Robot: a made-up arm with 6 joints. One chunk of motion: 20 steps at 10 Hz.
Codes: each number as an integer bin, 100 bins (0 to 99) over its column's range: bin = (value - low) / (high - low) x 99, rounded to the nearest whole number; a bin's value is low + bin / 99 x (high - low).
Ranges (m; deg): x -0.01..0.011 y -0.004..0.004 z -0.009..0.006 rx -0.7..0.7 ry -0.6..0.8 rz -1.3..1
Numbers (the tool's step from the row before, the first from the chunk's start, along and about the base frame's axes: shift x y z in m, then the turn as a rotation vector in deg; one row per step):
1: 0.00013 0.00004 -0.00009 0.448 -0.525 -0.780
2: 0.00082 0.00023 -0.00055 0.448 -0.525 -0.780
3: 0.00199 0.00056 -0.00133 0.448 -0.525 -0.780
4: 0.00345 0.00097 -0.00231 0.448 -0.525 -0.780
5: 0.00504 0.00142 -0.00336 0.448 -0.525 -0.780
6: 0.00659 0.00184 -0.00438 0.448 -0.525 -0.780
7: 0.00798 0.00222 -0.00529 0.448 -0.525 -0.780
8: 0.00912 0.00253 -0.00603 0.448 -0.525 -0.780
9: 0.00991 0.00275 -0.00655 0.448 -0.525 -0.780
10: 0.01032 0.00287 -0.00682 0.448 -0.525 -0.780
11: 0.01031 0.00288 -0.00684 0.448 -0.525 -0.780
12: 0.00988 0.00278 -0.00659 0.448 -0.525 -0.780
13: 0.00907 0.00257 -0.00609 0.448 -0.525 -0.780
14: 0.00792 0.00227 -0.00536 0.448 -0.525 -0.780
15: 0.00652 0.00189 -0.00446 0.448 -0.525 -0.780
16: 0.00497 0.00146 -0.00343 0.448 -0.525 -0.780
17: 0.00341 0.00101 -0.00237 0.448 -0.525 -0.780
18: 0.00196 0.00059 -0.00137 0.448 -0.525 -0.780
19: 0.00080 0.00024 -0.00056 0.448 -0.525 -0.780
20: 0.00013 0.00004 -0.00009 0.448 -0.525 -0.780
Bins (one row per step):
1: 48 50 59 81 5 22
2: 51 52 56 81 5 22
3: 57 56 51 81 5 22
4: 63 62 44 81 5 22
5: 71 67 37 81 5 22
6: 78 72 30 81 5 22
7: 85 77 24 81 5 22
8: 90 81 20 81 5 22
9: 94 84 16 81 5 22
10: 96 85 14 81 5 22
11: 96 85 14 81 5 22
12: 94 84 16 81 5 22
13: 90 81 19 81 5 22
14: 84 78 24 81 5 22
15: 78 73 30 81 5 22
16: 71 68 37 81 5 22
17: 63 62 44 81 5 22
18: 56 57 50 81 5 22
19: 51 52 56 81 5 22
20: 48 50 59 81 5 22

